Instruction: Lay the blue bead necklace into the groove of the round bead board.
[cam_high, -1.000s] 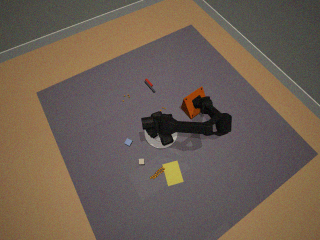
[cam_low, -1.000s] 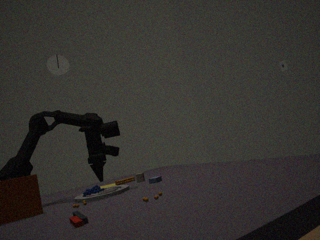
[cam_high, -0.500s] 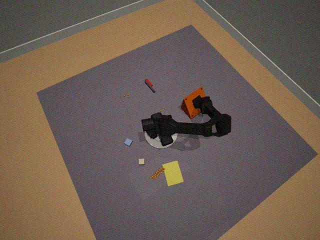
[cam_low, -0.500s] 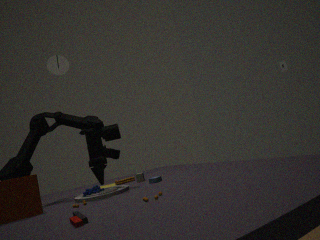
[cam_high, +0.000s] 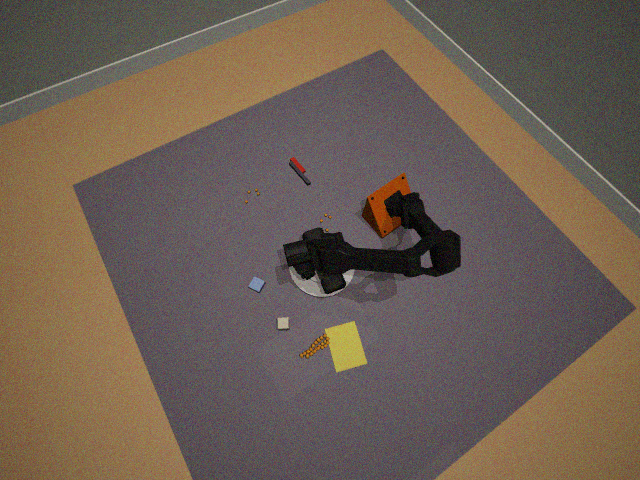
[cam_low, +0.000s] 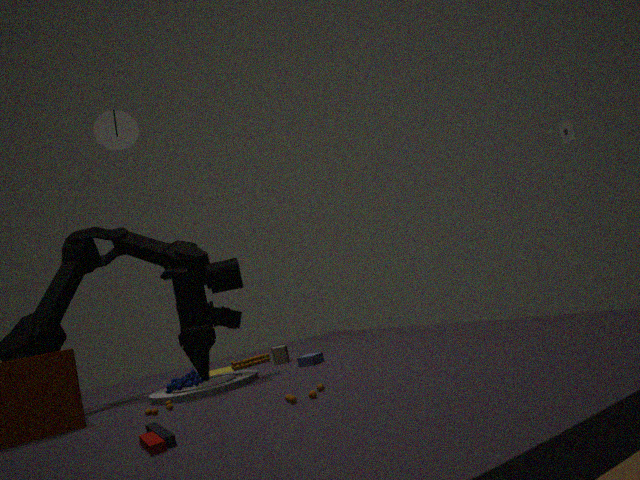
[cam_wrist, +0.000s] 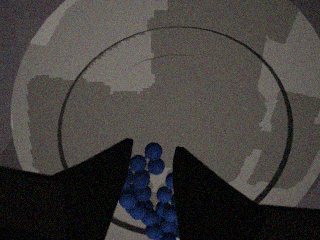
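Now: gripper tip 10 mm past the round white bead board, 10 mm to the left of it and 10 mm above it. Also, from my gripper tip: cream cube (190 mm ahead, 60 mm to the left); yellow sheet (90 mm ahead, 210 mm to the left, 10 mm below); light blue cube (180 mm ahead, 80 mm to the right, 10 mm below).
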